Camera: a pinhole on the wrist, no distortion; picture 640 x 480 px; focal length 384.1 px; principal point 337.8 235.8 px. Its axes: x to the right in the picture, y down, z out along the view. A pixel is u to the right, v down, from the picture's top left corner.
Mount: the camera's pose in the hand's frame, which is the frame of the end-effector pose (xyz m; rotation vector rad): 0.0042 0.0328 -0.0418 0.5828 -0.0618 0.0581
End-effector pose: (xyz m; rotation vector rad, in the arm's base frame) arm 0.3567 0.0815 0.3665 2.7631 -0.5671 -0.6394
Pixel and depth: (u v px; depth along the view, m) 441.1 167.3 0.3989
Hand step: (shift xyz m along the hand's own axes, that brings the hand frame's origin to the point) 0.0996 -0.2425 0.2596
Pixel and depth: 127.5 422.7 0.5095
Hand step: -0.3130 -0.0519 0.4977
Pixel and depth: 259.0 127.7 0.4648
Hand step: -0.1008 -0.3361 0.2667
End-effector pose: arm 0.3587 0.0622 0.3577 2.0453 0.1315 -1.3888
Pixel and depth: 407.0 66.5 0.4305
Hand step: 0.0772 -0.3598 0.2187
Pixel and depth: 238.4 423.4 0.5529
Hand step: -0.1810 -0.0524 0.5561
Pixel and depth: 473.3 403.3 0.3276
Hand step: 0.0953 -0.0245 0.3181
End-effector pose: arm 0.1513 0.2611 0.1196 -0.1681 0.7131 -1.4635
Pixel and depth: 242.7 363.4 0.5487
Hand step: -0.1673 -0.1229 0.5051
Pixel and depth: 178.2 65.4 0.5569
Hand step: -0.2318 -0.4888 0.2695
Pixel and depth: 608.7 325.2 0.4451
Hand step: 0.2909 -0.1146 0.4093
